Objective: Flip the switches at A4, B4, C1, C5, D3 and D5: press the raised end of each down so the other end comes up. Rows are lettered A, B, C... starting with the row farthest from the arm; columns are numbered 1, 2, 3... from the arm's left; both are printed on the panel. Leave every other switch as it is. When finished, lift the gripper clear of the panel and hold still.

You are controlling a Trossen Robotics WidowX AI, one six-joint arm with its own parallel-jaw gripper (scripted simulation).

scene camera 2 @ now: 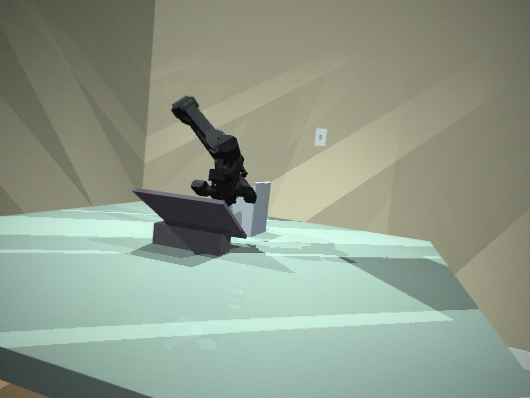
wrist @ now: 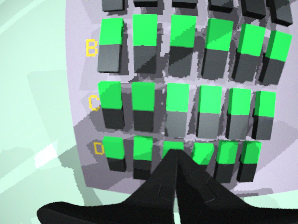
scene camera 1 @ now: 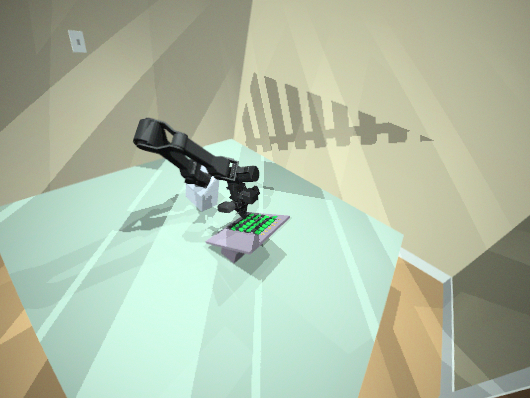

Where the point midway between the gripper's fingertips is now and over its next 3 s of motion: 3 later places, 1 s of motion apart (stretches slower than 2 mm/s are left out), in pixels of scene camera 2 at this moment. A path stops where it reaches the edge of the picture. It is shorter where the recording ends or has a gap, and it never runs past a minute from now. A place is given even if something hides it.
My gripper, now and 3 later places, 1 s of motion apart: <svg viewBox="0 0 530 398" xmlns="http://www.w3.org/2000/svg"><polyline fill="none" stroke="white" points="215,218 214,219 218,199 204,212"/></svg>
